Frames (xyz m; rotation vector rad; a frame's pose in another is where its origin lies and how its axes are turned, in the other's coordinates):
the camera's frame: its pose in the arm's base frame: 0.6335 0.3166 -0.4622 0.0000 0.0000 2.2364
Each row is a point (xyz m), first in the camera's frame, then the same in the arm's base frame.
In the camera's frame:
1: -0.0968 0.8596 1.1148
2: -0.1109 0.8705 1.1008
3: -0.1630 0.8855 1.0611
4: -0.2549 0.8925 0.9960
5: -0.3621 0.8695 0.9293
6: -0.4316 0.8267 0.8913
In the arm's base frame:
1: 0.0172 -0.2904 0.6526
2: 0.0173 -0.3082 0.6386
3: 0.0377 -0.3584 0.5989
4: 0.0889 -0.4350 0.5338
5: 0.1732 -0.5052 0.4671
6: 0.2498 -0.5334 0.4291

